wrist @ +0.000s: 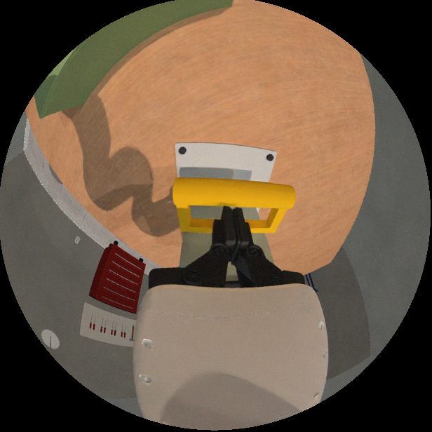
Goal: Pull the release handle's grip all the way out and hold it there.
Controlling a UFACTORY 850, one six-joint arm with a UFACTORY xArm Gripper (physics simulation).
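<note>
The release handle's yellow grip (pixel 234 193) is a thick horizontal bar near the middle of the wrist view, with a thinner yellow frame around an opening below it. A white plate (pixel 225 153) with two dark bolts shows just beyond it, and a grey-green panel (pixel 191 250) shows under the frame. My gripper (pixel 228 218) is shut with nothing between its fingers. Its fingertips overlap the opening of the handle, close against the lower edge of the grip. The fingers hide part of the frame's lower bar; whether they touch the grip I cannot tell.
A long green block (pixel 135 37) lies at the upper left on the wooden table top (pixel 280 95). The table's pale edge (pixel 65 195) runs down the left. Beyond it, on the grey floor, are a red cabinet (pixel 117 280) and a white tool board (pixel 107 332). The arm's shadow falls left of the handle.
</note>
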